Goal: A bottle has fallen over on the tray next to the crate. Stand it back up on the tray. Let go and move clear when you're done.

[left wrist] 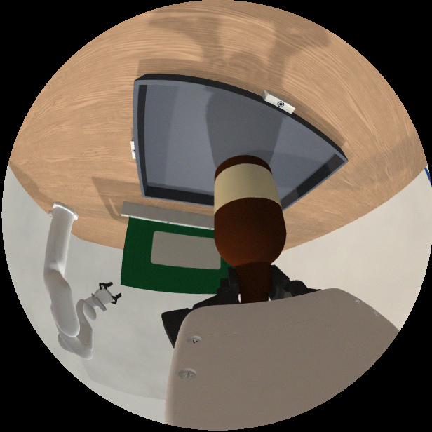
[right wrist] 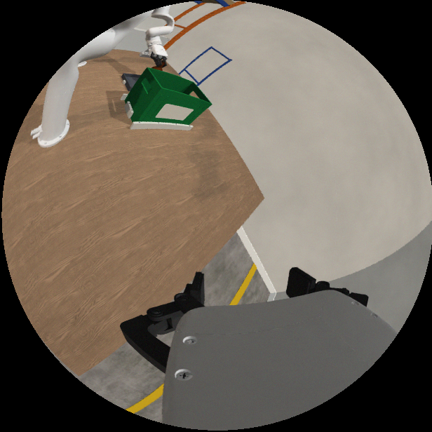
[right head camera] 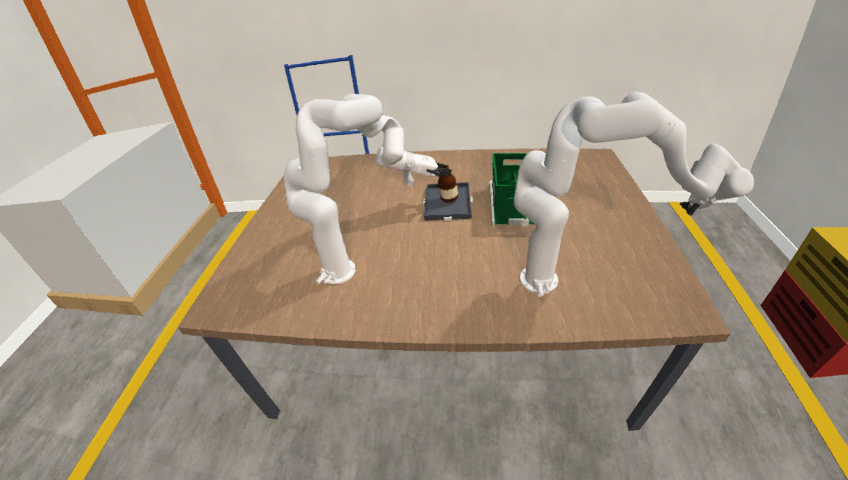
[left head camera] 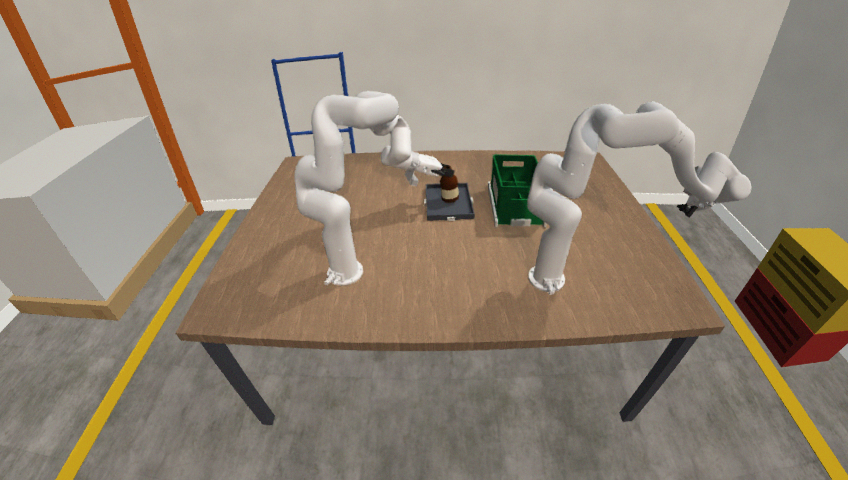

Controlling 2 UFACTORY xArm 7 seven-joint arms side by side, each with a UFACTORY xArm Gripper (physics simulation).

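Places are measured from the left arm's base along level axes (x ahead, y down, z left), in metres.
Where they show: left gripper, between the fingertips: [right head camera: 449, 171] [left head camera: 451, 171]; right gripper, between the fingertips: [right head camera: 689, 193] [left head camera: 685, 196]; left arm's base, origin of its link: [right head camera: 338, 272] [left head camera: 345, 272]; right arm's base, origin of its link: [right head camera: 538, 280] [left head camera: 546, 278].
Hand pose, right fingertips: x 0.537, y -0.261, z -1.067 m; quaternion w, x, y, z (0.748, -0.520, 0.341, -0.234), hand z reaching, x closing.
Things, the pixels of their centre, and the offset from my right fingertips. Level surfaces: height alone.
- brown bottle, middle of its body: [right head camera: 447, 183] [left head camera: 448, 183] dx +0.013, dy +0.169, dz +0.897 m
- dark grey tray, middle of its body: [right head camera: 447, 200] [left head camera: 448, 200] dx +0.005, dy +0.249, dz +0.894 m
- green crate, middle of its body: [right head camera: 516, 187] [left head camera: 517, 188] dx +0.093, dy +0.174, dz +0.622 m
- wooden table, height of its surface: dy +0.261 m
A brown bottle [left head camera: 449, 186] [right head camera: 447, 185] [left wrist: 249, 220] with a cream label is upright or nearly so, base down, over the dark grey tray [left head camera: 450, 215] [right head camera: 447, 216] [left wrist: 170, 130]. Whether its base touches the tray floor I cannot tell. My left gripper [left head camera: 445, 170] [right head camera: 443, 170] [left wrist: 250, 279] comes from the left and is shut on the bottle's neck. The green crate [left head camera: 504, 205] [right head camera: 503, 205] [left wrist: 135, 255] [right wrist: 145, 102] stands to the right of the tray in the head views. My right gripper [left head camera: 688, 209] [right head camera: 690, 207] [right wrist: 248, 284] is open and empty, out beyond the table's right edge.
The wooden table [left head camera: 416, 285] [right head camera: 410, 285] [right wrist: 125, 215] carries both arms. The right arm stands in front of part of the crate in the head views. Behind the table is a blue frame [left head camera: 307, 58] [right head camera: 318, 61]. Yellow and red boxes [left head camera: 818, 267] [right head camera: 833, 270] stand at the far right.
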